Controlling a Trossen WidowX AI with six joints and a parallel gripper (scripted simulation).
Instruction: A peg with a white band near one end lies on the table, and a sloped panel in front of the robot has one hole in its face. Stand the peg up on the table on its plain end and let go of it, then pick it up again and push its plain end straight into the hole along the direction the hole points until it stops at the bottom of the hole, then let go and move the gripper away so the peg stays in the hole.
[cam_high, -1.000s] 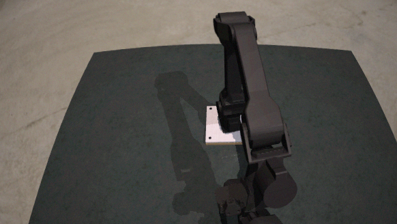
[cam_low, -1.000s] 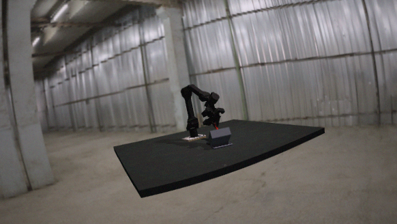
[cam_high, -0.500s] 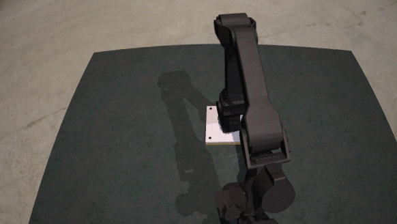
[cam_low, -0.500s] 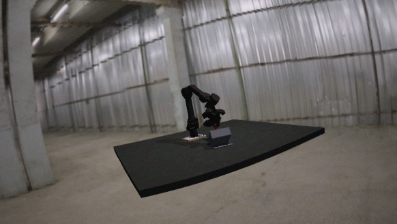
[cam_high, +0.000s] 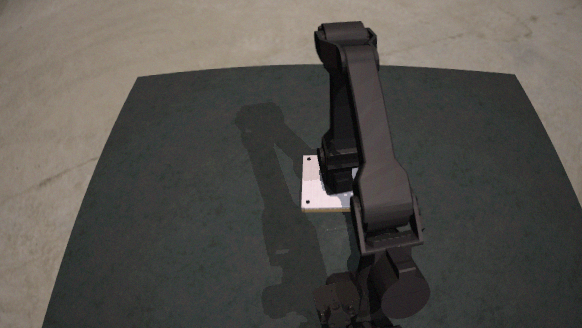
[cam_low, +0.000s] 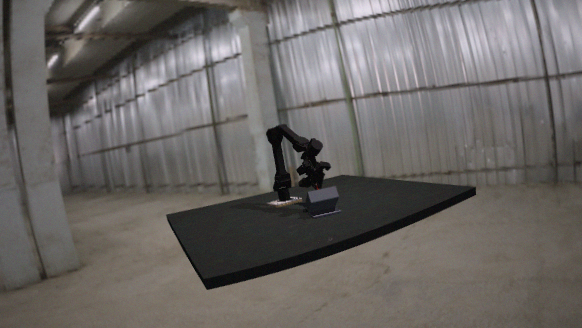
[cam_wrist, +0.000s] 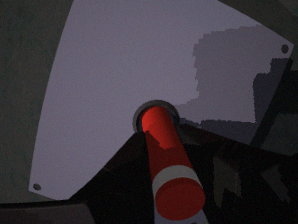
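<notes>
Right now my gripper tip is 10 mm below the red peg and 10 mm past it. Also, from my gripper tip: sloped grey panel: 40 mm below, 20 mm ahead, 10 mm to the right.
</notes>
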